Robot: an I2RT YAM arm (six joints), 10 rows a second.
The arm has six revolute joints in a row. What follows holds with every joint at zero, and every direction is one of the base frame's. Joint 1 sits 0.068 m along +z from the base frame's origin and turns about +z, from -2.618 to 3.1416 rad. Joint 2 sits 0.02 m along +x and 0.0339 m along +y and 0.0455 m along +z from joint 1 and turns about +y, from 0 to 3.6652 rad. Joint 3 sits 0.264 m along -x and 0.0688 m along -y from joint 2 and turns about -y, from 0 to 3.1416 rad. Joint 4 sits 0.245 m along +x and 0.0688 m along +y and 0.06 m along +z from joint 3 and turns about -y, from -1.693 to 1.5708 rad. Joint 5 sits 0.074 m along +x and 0.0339 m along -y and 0.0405 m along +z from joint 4 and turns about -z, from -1.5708 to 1.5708 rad. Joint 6 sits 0.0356 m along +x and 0.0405 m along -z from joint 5 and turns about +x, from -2.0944 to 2.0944 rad. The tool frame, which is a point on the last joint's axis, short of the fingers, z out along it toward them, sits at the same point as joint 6; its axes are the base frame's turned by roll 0, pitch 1.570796 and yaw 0 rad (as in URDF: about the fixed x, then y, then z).
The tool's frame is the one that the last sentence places.
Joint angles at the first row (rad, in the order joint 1, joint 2, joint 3, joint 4, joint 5, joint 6):
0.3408, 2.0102, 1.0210, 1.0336, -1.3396, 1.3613
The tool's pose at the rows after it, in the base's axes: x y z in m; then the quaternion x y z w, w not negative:
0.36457, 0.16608, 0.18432, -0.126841, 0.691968, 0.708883, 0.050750
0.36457, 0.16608, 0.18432, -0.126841, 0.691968, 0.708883, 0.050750
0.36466, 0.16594, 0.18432, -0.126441, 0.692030, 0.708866, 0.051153
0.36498, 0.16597, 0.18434, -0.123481, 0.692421, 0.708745, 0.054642
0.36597, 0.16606, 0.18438, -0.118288, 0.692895, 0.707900, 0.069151
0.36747, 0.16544, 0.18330, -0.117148, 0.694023, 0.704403, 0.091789
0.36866, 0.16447, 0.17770, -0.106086, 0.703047, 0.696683, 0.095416
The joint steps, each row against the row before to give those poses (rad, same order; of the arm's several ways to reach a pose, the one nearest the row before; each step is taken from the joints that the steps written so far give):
0.0001, 0.0000, 0.0000, 0.0000, 0.0001, 0.0000
0.0000, 0.0000, 0.0000, 0.0000, 0.0000, 0.0000
-0.0004, 0.0000, 0.0000, 0.0000, 0.0007, 0.0000
0.0000, 0.0000, 0.0000, 0.0000, 0.0092, -0.0008
0.0000, 0.0000, 0.0000, 0.0000, 0.0278, -0.0133
-0.0019, 0.0000, 0.0000, -0.0134, 0.0321, -0.0435
-0.0027, 0.0000, 0.0000, -0.0660, 0.0213, -0.0519

